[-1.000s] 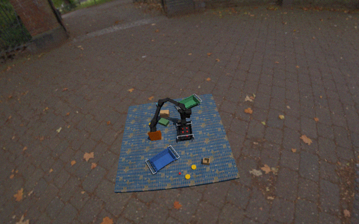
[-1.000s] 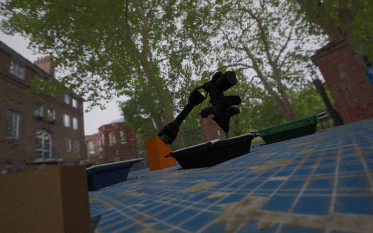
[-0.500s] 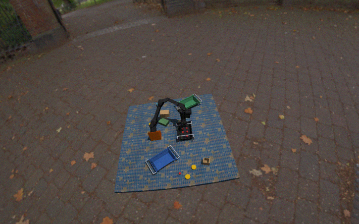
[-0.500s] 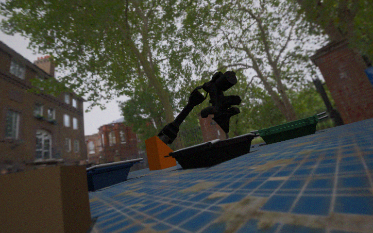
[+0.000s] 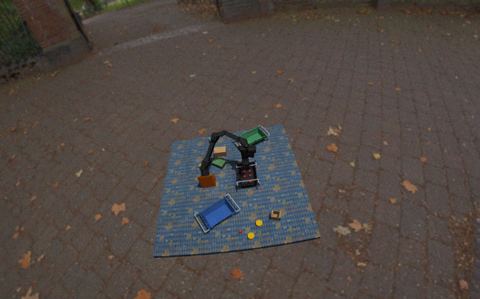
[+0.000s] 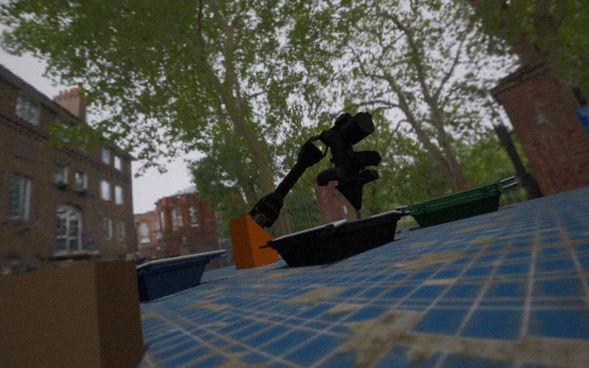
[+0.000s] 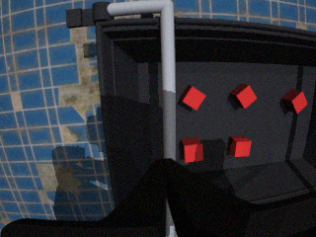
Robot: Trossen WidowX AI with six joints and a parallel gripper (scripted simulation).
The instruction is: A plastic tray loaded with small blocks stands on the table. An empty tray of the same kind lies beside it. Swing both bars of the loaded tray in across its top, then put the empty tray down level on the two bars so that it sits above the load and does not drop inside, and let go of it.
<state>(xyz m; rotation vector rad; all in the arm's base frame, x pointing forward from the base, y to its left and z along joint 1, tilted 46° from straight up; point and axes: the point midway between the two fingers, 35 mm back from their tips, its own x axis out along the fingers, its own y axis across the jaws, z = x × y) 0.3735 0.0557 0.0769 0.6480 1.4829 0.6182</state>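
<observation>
My gripper tip is now 440 mm to the left of the blue tray, 280 mm past it and 40 mm above it. The rest, counted from my gripper tip: tan block: 250 mm to the left, 250 mm behind, 60 mm below; small brown box: 520 mm to the right, 180 mm ahead, 70 mm below; green block: 260 mm behind, 110 mm to the left, 70 mm below.
</observation>
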